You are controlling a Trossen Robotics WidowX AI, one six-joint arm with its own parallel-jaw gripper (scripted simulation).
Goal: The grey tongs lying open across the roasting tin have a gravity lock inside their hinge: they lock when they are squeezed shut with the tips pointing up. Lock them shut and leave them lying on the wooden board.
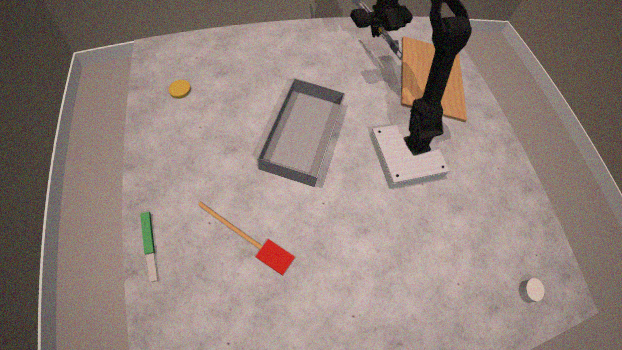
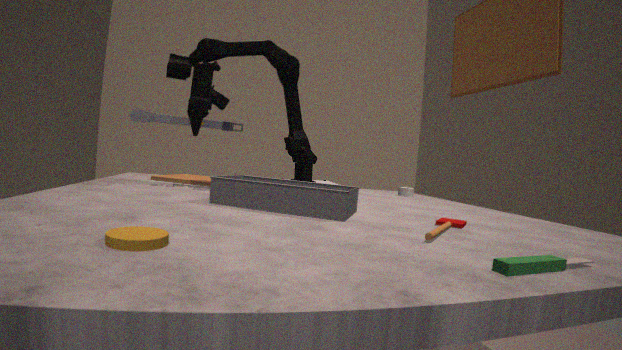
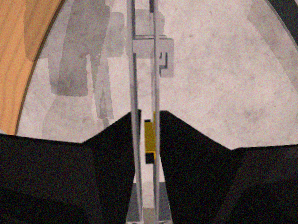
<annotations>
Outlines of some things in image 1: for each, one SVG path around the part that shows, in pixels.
A red spatula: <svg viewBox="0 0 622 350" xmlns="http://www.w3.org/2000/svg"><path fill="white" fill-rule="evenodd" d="M199 202L199 207L260 250L256 254L256 258L283 276L295 256L289 254L269 239L264 246L260 245L208 208L207 205Z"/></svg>
</annotations>
